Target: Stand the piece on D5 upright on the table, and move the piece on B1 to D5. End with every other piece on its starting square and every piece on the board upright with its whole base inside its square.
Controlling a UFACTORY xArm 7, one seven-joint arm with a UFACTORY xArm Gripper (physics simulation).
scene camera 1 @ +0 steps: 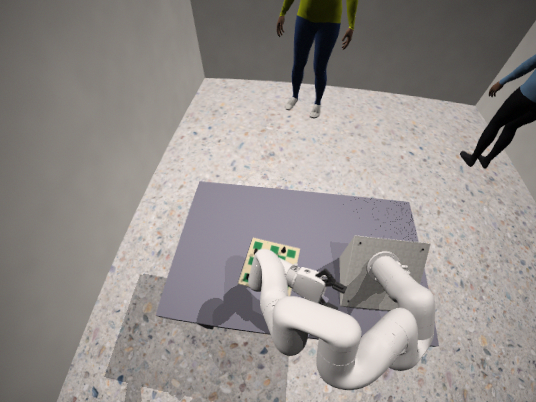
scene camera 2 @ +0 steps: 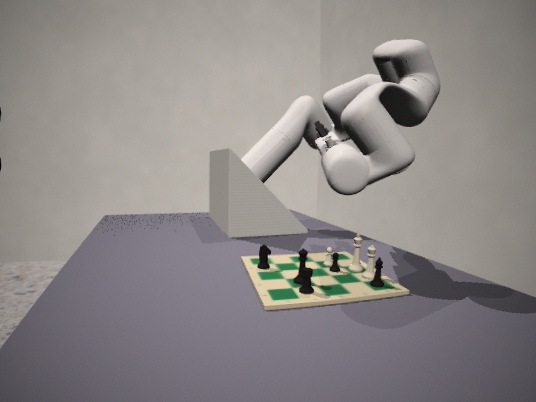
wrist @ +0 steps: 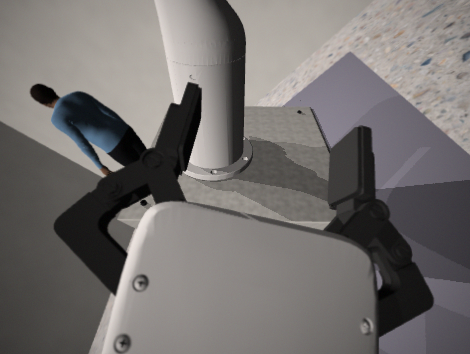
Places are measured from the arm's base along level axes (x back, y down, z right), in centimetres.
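Pixels of known places: gripper, fingertip midpoint: [scene camera 1: 341, 301] [wrist: 273, 119]; arm's base, link origin: [scene camera 1: 383, 266] [scene camera 2: 246, 177] [wrist: 214, 154].
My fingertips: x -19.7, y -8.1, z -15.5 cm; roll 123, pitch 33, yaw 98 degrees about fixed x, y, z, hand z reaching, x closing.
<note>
For each thing: its top centre in the pictures, then the offset to it from my fingertips. Level surfaces: height alone.
- small chessboard, top centre: [scene camera 2: 315, 272] [scene camera 1: 270, 265] dz +17.8, dx -23.8, dy +21.4 cm
- black rook, top centre: [scene camera 2: 307, 269] dz +23.1, dx -30.3, dy +18.1 cm
- white pawn, top centre: [scene camera 2: 329, 247] dz +13.4, dx -21.0, dy +18.2 cm
- black knight, top centre: [scene camera 2: 264, 244] dz +24.8, dx -18.4, dy +17.4 cm
- tall black piece, top centre: [scene camera 2: 303, 248] dz +21.9, dx -26.7, dy +16.1 cm
- black pawn, top centre: [scene camera 2: 335, 252] dz +14.2, dx -24.2, dy +18.2 cm
- white king, top centre: [scene camera 2: 358, 233] dz +10.5, dx -25.2, dy +15.1 cm
- white queen, top centre: [scene camera 2: 372, 245] dz +10.6, dx -29.1, dy +16.1 cm
- black bishop-like piece, top centre: [scene camera 2: 379, 257] dz +11.9, dx -32.4, dy +17.0 cm
- table, surface height: dy +22.1 cm
The small chessboard [scene camera 1: 266, 245] [scene camera 2: 268, 307] lies on the table, partly hidden by the arm in scene camera 1. Its square labels are not legible, so D5 and B1 cannot be told surely. In scene camera 2, a black rook [scene camera 2: 307, 281] stands upright in the near row, second from the left. A white pawn [scene camera 2: 329, 256] stands in the far row. A black knight [scene camera 2: 264, 257], tall black piece [scene camera 2: 302, 266], black pawn [scene camera 2: 335, 262], white king [scene camera 2: 357, 254], white queen [scene camera 2: 370, 262] and black bishop-like piece [scene camera 2: 378, 273] are upright. My gripper [scene camera 1: 334, 281] [scene camera 2: 324, 135] [wrist: 273, 119] is open and empty, high above the table, pointing towards the base.
The grey wedge mount [scene camera 1: 417, 260] [scene camera 2: 219, 192] [wrist: 275, 119] stands on the table [scene camera 1: 225, 212] [scene camera 2: 150, 310] [wrist: 345, 85], beyond the board in scene camera 2. The folded arm [scene camera 1: 320, 320] [scene camera 2: 372, 117] hangs above. Two people stand off the table.
</note>
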